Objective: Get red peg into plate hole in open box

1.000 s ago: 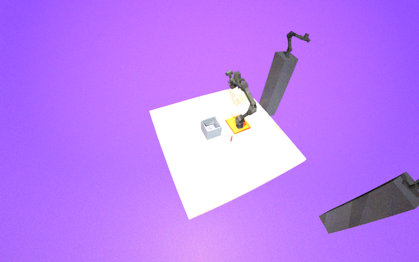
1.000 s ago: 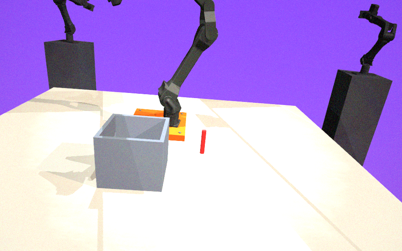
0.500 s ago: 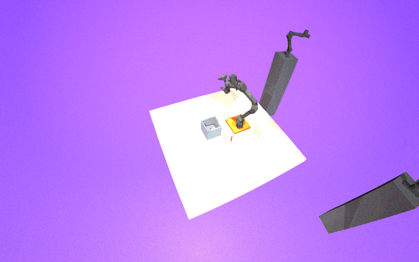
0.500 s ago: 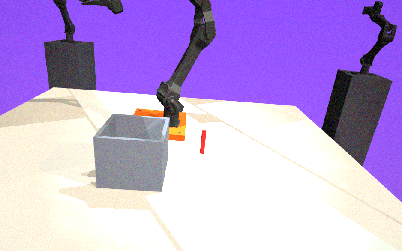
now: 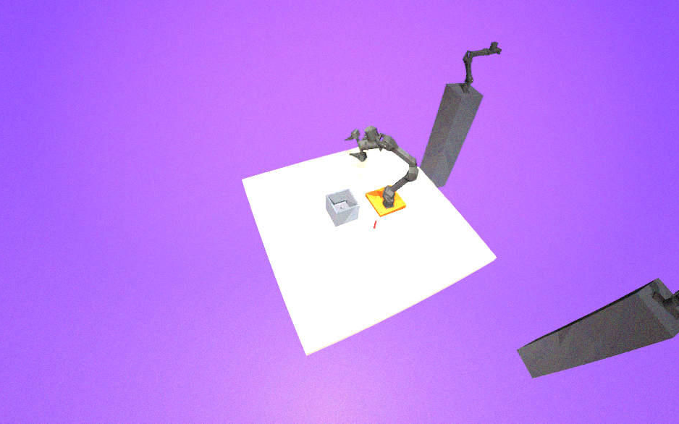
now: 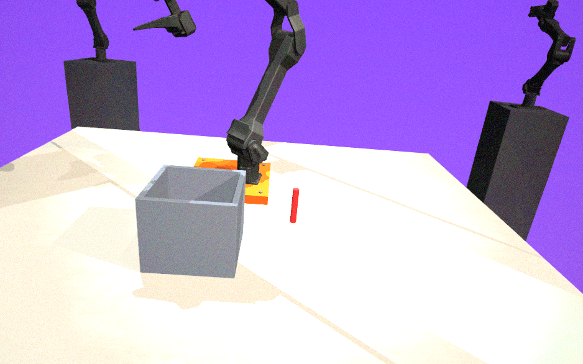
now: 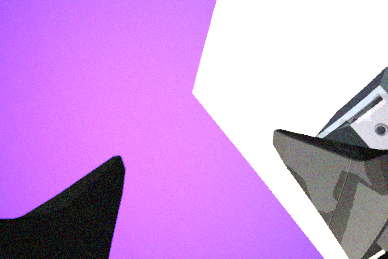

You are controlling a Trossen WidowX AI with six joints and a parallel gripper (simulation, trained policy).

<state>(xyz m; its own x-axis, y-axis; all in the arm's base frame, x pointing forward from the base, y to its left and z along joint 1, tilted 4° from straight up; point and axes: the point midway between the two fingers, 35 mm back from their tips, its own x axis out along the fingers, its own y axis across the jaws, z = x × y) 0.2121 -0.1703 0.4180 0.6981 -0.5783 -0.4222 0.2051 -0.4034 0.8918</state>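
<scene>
Now: the red peg 38 cm below my gripper tip, 32 cm to the left of it and 11 cm behind it. Also, from my gripper tip: plate (37 cm below, 15 cm to the left, 6 cm ahead).
</scene>
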